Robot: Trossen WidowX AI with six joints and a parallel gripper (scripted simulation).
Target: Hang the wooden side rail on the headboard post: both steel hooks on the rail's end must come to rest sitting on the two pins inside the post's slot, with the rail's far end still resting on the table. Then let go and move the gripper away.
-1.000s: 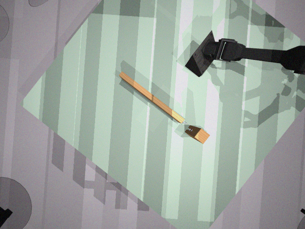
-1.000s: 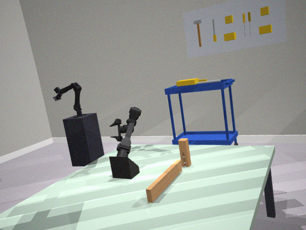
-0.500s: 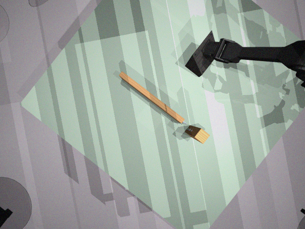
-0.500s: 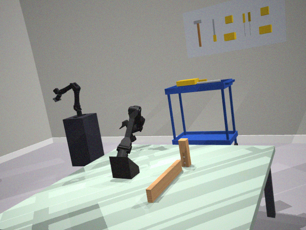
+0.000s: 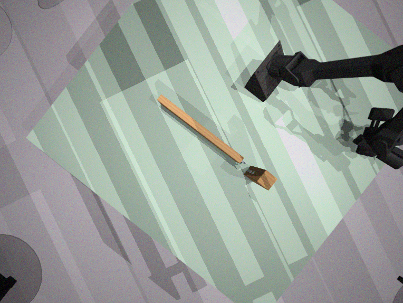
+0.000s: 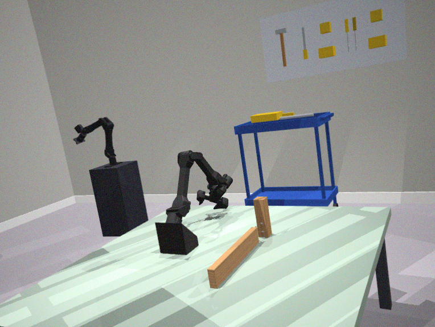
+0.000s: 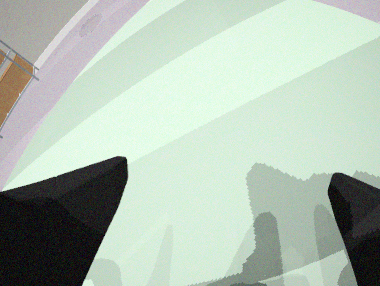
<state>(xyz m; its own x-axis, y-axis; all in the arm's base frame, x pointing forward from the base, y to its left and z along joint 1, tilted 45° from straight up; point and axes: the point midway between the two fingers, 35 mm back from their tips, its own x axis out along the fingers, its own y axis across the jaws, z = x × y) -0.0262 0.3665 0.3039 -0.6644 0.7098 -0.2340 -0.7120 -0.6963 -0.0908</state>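
Now: gripper tip 43 cm short of the headboard post, 30 cm to the left of it and 3 cm below it.
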